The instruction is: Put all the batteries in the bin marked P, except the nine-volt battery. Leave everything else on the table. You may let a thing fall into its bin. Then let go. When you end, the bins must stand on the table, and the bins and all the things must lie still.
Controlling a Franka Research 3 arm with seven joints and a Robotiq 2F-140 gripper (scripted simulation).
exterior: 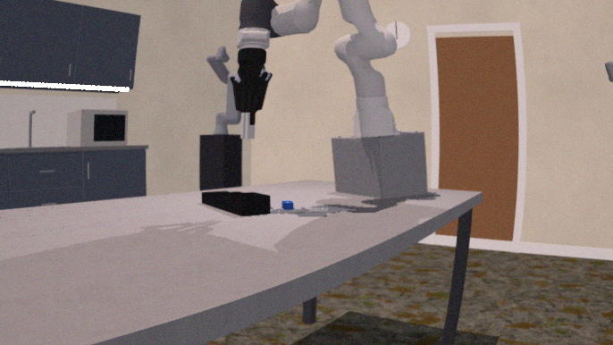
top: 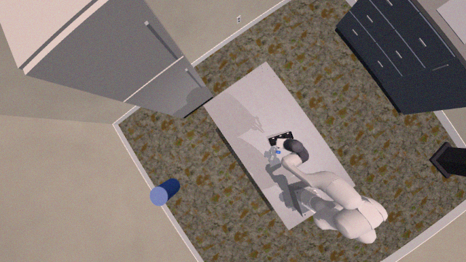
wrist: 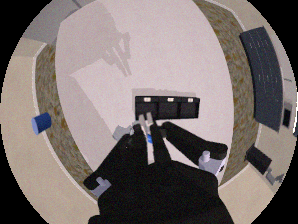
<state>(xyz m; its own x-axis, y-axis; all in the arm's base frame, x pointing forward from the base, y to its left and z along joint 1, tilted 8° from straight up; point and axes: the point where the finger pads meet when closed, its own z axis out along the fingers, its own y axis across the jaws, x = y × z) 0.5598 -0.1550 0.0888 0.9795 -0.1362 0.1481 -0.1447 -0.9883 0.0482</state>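
The orange battery is 220 mm below my hand, 120 mm behind it and 40 mm to the right of it. The rest, counted from my hand: black bin: 200 mm below, 80 mm to the right, 40 mm behind; then thin pale stick: 220 mm below, 110 mm to the left, 80 mm behind; then small blue block: 210 mm below, 140 mm behind, 40 mm to the left.
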